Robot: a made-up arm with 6 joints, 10 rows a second.
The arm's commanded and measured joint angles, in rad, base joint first. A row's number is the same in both.
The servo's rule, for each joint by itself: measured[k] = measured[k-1] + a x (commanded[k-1-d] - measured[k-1]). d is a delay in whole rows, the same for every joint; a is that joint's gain. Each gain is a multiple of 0.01, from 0.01 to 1. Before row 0 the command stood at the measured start. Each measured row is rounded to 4 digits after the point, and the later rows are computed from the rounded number. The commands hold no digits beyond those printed.
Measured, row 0:
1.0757 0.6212 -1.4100 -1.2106 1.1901 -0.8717
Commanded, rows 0 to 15:
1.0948 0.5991 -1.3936 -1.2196 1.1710 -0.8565
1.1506 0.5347 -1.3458 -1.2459 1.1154 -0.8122
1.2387 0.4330 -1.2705 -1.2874 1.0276 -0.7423
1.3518 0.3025 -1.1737 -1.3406 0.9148 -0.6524
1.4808 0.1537 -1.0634 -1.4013 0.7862 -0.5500
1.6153 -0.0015 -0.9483 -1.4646 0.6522 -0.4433
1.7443 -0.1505 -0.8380 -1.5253 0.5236 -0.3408
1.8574 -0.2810 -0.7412 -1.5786 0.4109 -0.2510
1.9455 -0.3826 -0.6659 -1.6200 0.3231 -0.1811
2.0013 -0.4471 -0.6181 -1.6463 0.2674 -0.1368
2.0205 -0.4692 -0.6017 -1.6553 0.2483 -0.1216
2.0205 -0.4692 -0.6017 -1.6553 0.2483 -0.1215
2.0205 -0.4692 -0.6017 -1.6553 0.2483 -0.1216
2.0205 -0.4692 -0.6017 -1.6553 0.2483 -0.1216
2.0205 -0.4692 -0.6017 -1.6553 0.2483 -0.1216
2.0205 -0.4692 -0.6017 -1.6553 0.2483 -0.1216
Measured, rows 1 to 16:
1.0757 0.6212 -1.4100 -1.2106 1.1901 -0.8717
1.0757 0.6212 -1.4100 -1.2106 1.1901 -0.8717
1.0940 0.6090 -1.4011 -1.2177 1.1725 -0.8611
1.1483 0.5681 -1.3712 -1.2400 1.1200 -0.8269
1.2351 0.4938 -1.3168 -1.2774 1.0350 -0.7677
1.3471 0.3886 -1.2395 -1.3273 0.9244 -0.6870
1.4755 0.2594 -1.1444 -1.3858 0.7973 -0.5911
1.6097 0.1159 -1.0385 -1.4481 0.6638 -0.4876
1.7389 -0.0306 -0.9302 -1.5091 0.5348 -0.3848
1.8527 -0.1683 -0.8281 -1.5640 0.4208 -0.2911
1.9418 -0.2862 -0.7405 -1.6082 0.3309 -0.2141
1.9989 -0.3747 -0.6744 -1.6383 0.2725 -0.1600
2.0196 -0.4267 -0.6351 -1.6517 0.2502 -0.1331
2.0205 -0.4501 -0.6171 -1.6545 0.2485 -0.1250
2.0205 -0.4606 -0.6088 -1.6551 0.2483 -0.1226
2.0205 -0.4653 -0.6050 -1.6553 0.2483 -0.1219
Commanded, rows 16 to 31:
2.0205 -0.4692 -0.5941 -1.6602 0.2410 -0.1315
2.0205 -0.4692 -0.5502 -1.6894 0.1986 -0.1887
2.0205 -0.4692 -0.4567 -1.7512 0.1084 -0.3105
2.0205 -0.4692 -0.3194 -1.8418 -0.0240 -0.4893
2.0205 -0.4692 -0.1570 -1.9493 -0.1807 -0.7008
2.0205 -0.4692 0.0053 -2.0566 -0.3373 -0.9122
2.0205 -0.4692 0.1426 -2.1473 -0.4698 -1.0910
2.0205 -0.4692 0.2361 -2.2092 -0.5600 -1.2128
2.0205 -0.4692 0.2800 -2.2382 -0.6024 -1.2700
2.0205 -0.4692 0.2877 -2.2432 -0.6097 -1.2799
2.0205 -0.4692 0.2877 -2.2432 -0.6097 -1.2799
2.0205 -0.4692 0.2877 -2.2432 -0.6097 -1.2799
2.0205 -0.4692 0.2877 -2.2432 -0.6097 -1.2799
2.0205 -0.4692 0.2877 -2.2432 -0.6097 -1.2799
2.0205 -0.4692 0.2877 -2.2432 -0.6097 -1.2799
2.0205 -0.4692 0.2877 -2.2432 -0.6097 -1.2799
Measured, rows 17 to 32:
2.0205 -0.4674 -0.6032 -1.6553 0.2483 -0.1217
2.0205 -0.4684 -0.6024 -1.6553 0.2483 -0.1216
2.0205 -0.4688 -0.5979 -1.6592 0.2416 -0.1285
2.0205 -0.4690 -0.5721 -1.6831 0.2020 -0.1706
2.0205 -0.4691 -0.5098 -1.7369 0.1159 -0.2685
2.0205 -0.4692 -0.4070 -1.8198 -0.0128 -0.4231
2.0205 -0.4692 -0.2720 -1.9221 -0.1673 -0.6175
2.0205 -0.4692 -0.1223 -2.0284 -0.3237 -0.8238
2.0205 -0.4692 0.0207 -2.1223 -0.4581 -1.0108
2.0205 -0.4692 0.1370 -2.1910 -0.5518 -1.1522
2.0205 -0.4692 0.2142 -2.2283 -0.5984 -1.2347
2.0205 -0.4692 0.2539 -2.2401 -0.6088 -1.2663
2.0205 -0.4692 0.2722 -2.2425 -0.6096 -1.2758
2.0205 -0.4692 0.2806 -2.2431 -0.6097 -1.2787
2.0205 -0.4692 0.2844 -2.2432 -0.6097 -1.2795
2.0205 -0.4692 0.2862 -2.2432 -0.6097 -1.2798

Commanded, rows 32 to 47:
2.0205 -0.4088 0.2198 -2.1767 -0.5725 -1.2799
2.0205 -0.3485 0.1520 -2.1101 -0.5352 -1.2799
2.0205 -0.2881 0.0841 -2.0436 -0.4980 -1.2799
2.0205 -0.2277 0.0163 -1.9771 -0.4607 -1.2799
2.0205 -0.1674 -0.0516 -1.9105 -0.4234 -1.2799
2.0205 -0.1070 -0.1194 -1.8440 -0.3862 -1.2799
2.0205 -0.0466 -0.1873 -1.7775 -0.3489 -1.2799
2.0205 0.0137 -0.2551 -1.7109 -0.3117 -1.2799
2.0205 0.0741 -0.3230 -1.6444 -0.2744 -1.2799
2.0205 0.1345 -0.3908 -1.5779 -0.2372 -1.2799
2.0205 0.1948 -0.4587 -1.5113 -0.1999 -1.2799
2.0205 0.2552 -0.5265 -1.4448 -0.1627 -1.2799
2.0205 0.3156 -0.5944 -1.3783 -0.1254 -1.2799
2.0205 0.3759 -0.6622 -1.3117 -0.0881 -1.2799
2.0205 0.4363 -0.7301 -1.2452 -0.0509 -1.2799
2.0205 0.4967 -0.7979 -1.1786 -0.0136 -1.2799
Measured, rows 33 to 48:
2.0205 -0.4692 0.2870 -2.2432 -0.6097 -1.2799
2.0205 -0.4692 0.2874 -2.2432 -0.6097 -1.2799
2.0205 -0.4360 0.2509 -2.1907 -0.5755 -1.2799
2.0205 -0.3879 0.1975 -2.1270 -0.5384 -1.2799
2.0205 -0.3330 0.1363 -2.0611 -0.5012 -1.2799
2.0205 -0.2751 0.0715 -1.9947 -0.4639 -1.2799
2.0205 -0.2159 0.0050 -1.9282 -0.4266 -1.2799
2.0205 -0.1560 -0.0622 -1.8617 -0.3894 -1.2799
2.0205 -0.0958 -0.1298 -1.7952 -0.3521 -1.2799
2.0205 -0.0356 -0.1975 -1.7286 -0.3149 -1.2799
2.0205 0.0247 -0.2653 -1.6621 -0.2776 -1.2799
2.0205 0.0851 -0.3331 -1.5956 -0.2404 -1.2799
2.0205 0.1454 -0.4009 -1.5290 -0.2031 -1.2799
2.0205 0.2058 -0.4687 -1.4625 -0.1659 -1.2799
2.0205 0.2662 -0.5366 -1.3960 -0.1286 -1.2799
2.0205 0.3265 -0.6044 -1.3294 -0.0913 -1.2799

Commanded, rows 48 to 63:
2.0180 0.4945 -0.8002 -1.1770 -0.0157 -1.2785
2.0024 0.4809 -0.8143 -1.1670 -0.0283 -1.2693
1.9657 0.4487 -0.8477 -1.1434 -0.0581 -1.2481
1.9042 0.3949 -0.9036 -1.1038 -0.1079 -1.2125
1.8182 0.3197 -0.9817 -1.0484 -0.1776 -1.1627
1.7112 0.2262 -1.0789 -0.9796 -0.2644 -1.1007
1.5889 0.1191 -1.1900 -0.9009 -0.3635 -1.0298
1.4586 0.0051 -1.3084 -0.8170 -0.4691 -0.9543
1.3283 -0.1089 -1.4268 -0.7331 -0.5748 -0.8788
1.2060 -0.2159 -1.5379 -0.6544 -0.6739 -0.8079
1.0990 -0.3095 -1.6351 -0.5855 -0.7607 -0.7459
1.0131 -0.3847 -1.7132 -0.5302 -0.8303 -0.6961
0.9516 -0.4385 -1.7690 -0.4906 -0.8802 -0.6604
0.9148 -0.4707 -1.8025 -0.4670 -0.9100 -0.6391
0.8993 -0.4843 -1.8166 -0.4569 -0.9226 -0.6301
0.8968 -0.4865 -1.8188 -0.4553 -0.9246 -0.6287
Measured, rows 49 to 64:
2.0205 0.3869 -0.6723 -1.2629 -0.0541 -1.2799
2.0205 0.4473 -0.7401 -1.1963 -0.0168 -1.2799
2.0181 0.4733 -0.7726 -1.1811 -0.0158 -1.2789
2.0030 0.4775 -0.7951 -1.1700 -0.0273 -1.2722
1.9672 0.4617 -0.8235 -1.1490 -0.0556 -1.2553
1.9067 0.4250 -0.8668 -1.1133 -0.1037 -1.2253
1.8217 0.3671 -0.9288 -1.0620 -0.1717 -1.1815
1.7156 0.2896 -1.0099 -0.9969 -0.2570 -1.1249
1.5940 0.1958 -1.1072 -0.9211 -0.3550 -1.0583
1.4640 0.0909 -1.2158 -0.8389 -0.4600 -0.9855
1.3337 -0.0190 -1.3297 -0.7553 -0.5656 -0.9108
1.2111 -0.1273 -1.4421 -0.6756 -0.6652 -0.8388
1.1035 -0.2275 -1.5463 -0.6044 -0.7531 -0.7738
1.0167 -0.3140 -1.6364 -0.5458 -0.8241 -0.7194
0.9542 -0.3825 -1.7080 -0.5022 -0.8757 -0.6781
0.9164 -0.4310 -1.7590 -0.4744 -0.9073 -0.6508

